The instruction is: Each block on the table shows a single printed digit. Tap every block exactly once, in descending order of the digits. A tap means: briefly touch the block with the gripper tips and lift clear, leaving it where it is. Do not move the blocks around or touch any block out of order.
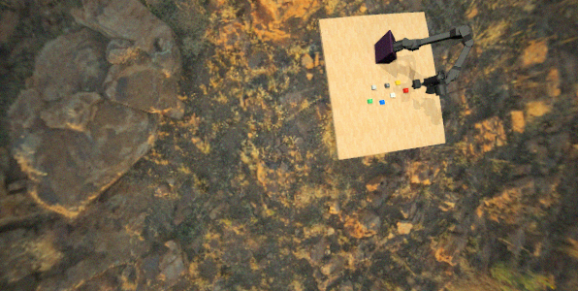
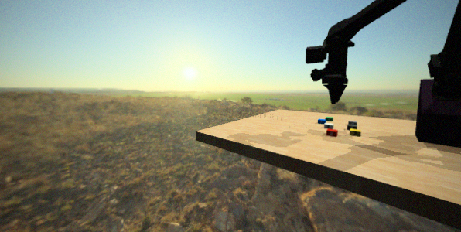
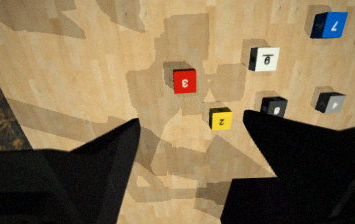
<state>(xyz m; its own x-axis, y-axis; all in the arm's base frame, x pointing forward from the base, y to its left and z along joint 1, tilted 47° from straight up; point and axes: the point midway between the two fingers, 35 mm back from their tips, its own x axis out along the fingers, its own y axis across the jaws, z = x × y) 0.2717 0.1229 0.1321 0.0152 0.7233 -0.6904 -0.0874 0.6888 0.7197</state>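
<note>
The white block lies 4 cm ahead of my gripper tip, 12 cm to the right of it and 11 cm below it. The rest, counted from my gripper tip: blue block: 9 cm ahead, 21 cm to the right, 11 cm below; then yellow block: 6 cm behind, 7 cm to the right, 11 cm below; then red block: 1 cm ahead, 11 cm below.
</note>
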